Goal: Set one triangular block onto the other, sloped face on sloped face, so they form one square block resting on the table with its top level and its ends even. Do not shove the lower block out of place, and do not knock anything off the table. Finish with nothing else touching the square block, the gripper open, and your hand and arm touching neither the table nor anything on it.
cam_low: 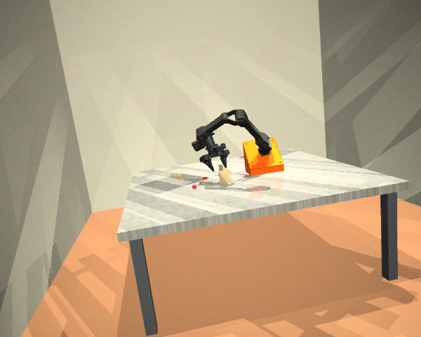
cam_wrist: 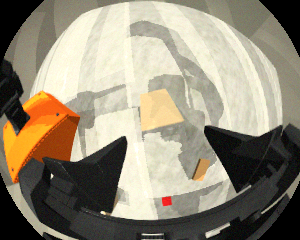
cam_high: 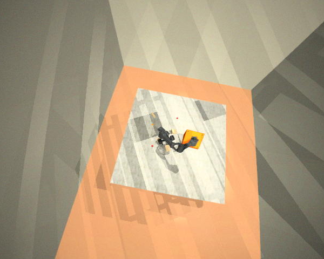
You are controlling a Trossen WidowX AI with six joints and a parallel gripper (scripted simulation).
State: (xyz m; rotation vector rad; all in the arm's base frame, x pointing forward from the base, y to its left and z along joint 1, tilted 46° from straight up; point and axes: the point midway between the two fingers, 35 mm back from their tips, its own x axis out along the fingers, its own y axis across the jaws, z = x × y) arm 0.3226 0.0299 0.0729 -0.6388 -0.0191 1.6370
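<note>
Right now the tan triangular block is 1 cm behind my gripper tip, 2 cm to the left of it and 6 cm below it. Round my gripper tip: yellow piece: 20 cm ahead, 25 cm to the right, 7 cm below; then flat tan piece: 21 cm ahead, 39 cm to the right, 7 cm below.
</note>
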